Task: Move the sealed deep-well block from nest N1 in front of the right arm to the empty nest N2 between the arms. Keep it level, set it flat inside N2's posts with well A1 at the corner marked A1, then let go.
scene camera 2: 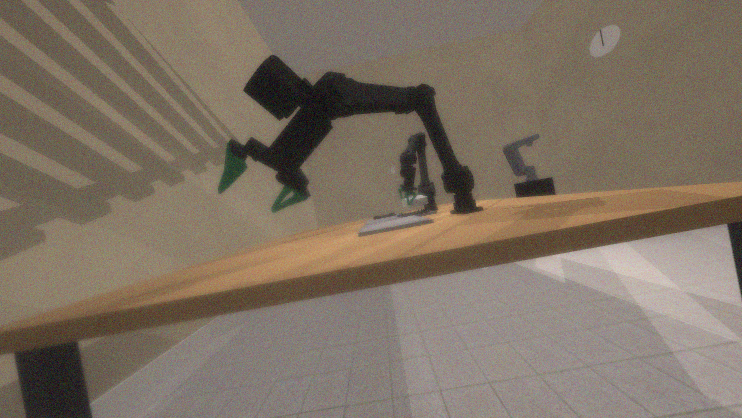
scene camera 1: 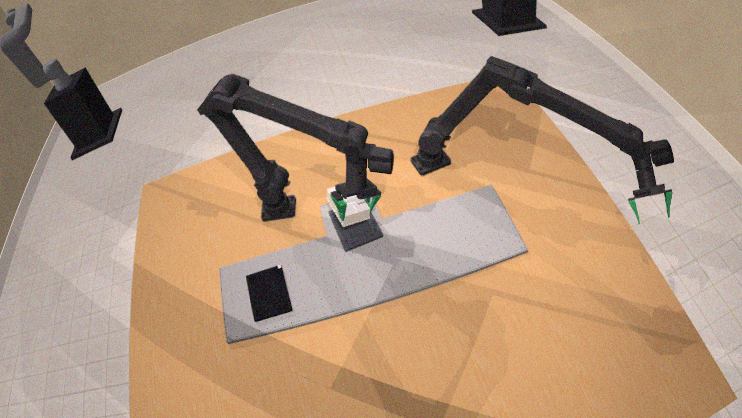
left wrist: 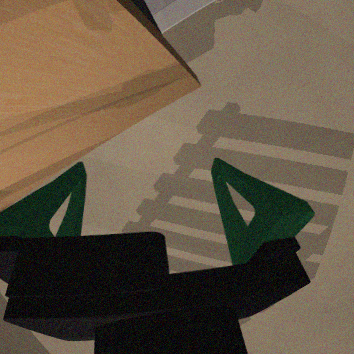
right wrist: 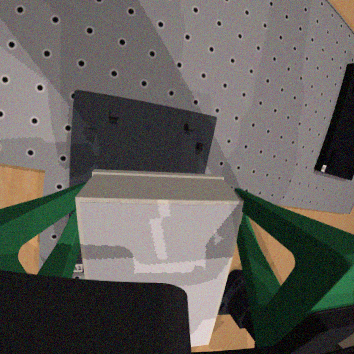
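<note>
My right gripper is shut on the white deep-well block, one green finger on each side. The block looks about level and hangs above the dark grey nest N2, apart from it. In the right wrist view part of N2 shows beyond the block, with small dark posts; the block hides the rest. The A1 corner mark and well A1 cannot be made out. Nest N1 is black and empty, with a white corner mark. My left gripper is open and empty.
A grey perforated board lies under both nests on the wooden table. The left gripper hangs out past the table's edge at the right of scene camera 1. A grey arm on a black pedestal stands off the table.
</note>
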